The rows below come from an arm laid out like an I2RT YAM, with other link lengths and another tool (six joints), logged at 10 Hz.
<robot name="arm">
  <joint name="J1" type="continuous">
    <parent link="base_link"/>
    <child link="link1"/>
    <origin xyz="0 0 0.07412" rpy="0 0 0"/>
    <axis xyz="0 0 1"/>
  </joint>
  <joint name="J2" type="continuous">
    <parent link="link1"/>
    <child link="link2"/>
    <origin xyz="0.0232 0.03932 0.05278" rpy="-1.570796 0 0"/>
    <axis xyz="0 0 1"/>
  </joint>
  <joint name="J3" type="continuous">
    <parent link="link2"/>
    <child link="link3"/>
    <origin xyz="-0.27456 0 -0.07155" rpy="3.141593 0 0"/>
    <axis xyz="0 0 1"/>
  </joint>
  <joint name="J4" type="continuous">
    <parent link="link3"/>
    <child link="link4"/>
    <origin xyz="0.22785 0.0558 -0.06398" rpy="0 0 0"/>
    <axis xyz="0 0 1"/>
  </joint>
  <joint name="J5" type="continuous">
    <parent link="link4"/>
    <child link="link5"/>
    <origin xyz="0.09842 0.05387 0.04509" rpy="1.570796 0 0"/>
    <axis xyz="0 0 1"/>
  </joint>
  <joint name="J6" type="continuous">
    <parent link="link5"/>
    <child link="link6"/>
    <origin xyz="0.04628 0 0.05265" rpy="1.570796 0 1.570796"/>
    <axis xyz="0 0 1"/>
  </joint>
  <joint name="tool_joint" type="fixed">
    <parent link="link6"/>
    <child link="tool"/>
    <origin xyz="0.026 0 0.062" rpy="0 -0.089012 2.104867"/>
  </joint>
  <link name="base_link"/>
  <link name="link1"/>
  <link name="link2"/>
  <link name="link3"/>
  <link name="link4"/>
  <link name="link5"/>
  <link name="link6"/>
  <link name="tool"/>
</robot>
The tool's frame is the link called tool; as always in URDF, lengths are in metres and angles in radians. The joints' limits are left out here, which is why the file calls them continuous.
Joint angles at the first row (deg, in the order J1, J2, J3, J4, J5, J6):
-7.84 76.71 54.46 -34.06 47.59 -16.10
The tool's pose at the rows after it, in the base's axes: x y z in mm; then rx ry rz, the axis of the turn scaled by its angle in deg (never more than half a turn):
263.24 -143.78 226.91 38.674 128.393 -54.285
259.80 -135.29 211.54 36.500 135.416 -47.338
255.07 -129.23 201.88 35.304 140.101 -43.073
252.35 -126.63 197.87 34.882 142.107 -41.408
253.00 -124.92 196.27 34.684 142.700 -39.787
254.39 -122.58 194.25 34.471 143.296 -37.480
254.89 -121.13 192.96 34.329 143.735 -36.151
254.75 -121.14 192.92 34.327 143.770 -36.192
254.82 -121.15 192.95 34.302 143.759 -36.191
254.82 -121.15 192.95 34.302 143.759 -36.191
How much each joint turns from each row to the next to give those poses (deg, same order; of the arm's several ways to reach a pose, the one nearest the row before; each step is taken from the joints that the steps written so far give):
-0.02 0.00 0.00 -3.04 -3.67 0.00
0.02 0.02 0.00 -3.98 -6.80 -0.02
0.01 0.00 0.00 -3.02 -4.13 0.00
-0.01 0.00 -0.03 -1.37 -1.61 0.02
0.01 0.00 0.03 -0.11 -1.27 -0.02
-0.01 0.00 0.00 0.06 -1.75 0.00
0.00 0.00 0.00 -0.06 -1.03 0.00
0.00 0.00 0.00 -0.05 0.02 0.00
0.00 0.00 0.00 0.03 0.00 -0.02
0.00 0.00 0.00 0.00 0.00 0.00

